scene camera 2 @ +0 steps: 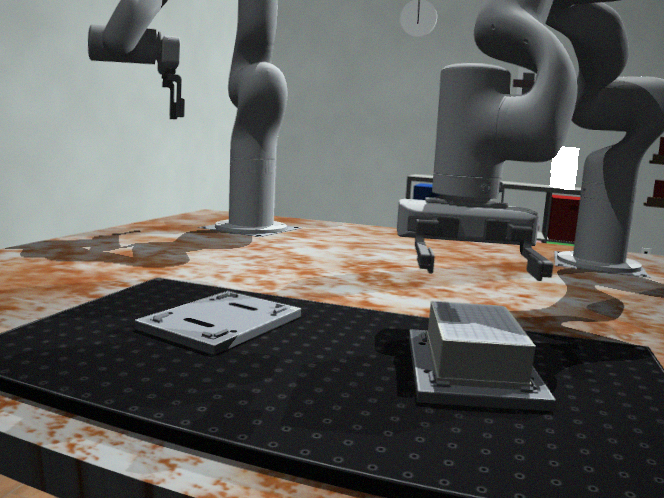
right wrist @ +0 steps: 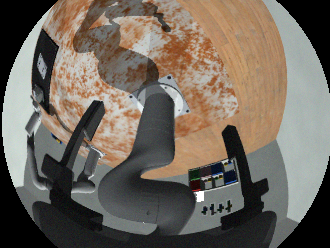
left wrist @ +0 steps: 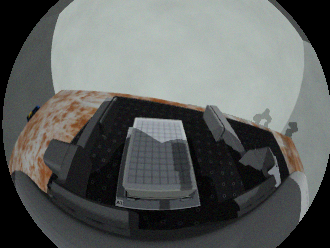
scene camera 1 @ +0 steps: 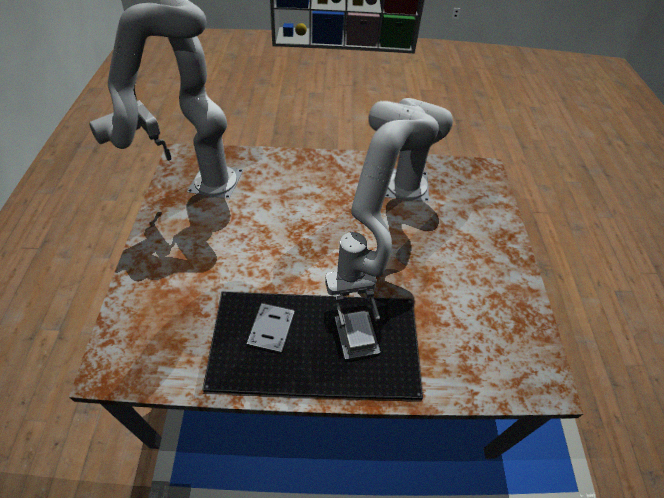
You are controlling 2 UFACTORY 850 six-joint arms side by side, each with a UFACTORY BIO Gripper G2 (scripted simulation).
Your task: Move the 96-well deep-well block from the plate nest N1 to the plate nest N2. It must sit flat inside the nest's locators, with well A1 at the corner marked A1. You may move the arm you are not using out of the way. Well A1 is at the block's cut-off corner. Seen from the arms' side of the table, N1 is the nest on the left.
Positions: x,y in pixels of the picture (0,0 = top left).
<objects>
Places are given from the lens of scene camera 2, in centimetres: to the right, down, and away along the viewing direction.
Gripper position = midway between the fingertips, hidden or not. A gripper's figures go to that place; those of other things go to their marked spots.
my left gripper (scene camera 2: pixel 486 268): 15, 2, 51
my right gripper (scene camera 2: pixel 176 118): -39, -32, 131
</objects>
